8 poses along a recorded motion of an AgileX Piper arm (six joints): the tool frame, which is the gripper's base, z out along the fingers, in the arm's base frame.
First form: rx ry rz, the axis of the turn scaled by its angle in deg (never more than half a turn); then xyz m.
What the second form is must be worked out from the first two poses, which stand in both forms.
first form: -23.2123 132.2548 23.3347 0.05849 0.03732 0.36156
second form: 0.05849 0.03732 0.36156 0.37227 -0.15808 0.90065 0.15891
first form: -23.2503 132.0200 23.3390 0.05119 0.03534 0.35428
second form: 0.05119 0.03534 0.35428 0.37405 -0.15847 0.89981 0.15907
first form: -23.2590 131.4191 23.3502 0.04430 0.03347 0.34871
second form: 0.04430 0.03347 0.34871 0.37874 -0.15888 0.89770 0.15950
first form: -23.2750 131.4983 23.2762 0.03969 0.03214 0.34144
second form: 0.03969 0.03214 0.34144 0.37820 -0.15895 0.89802 0.15896
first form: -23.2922 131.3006 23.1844 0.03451 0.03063 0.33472
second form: 0.03451 0.03063 0.33472 0.37985 -0.15919 0.89737 0.15845
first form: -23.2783 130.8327 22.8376 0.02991 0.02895 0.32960
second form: 0.02991 0.02895 0.32960 0.38401 -0.15941 0.89592 0.15639
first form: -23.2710 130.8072 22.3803 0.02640 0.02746 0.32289
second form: 0.02640 0.02746 0.32289 0.38484 -0.15942 0.89609 0.15332
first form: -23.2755 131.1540 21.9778 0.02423 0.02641 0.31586
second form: 0.02423 0.02641 0.31586 0.38265 -0.15928 0.89754 0.15040
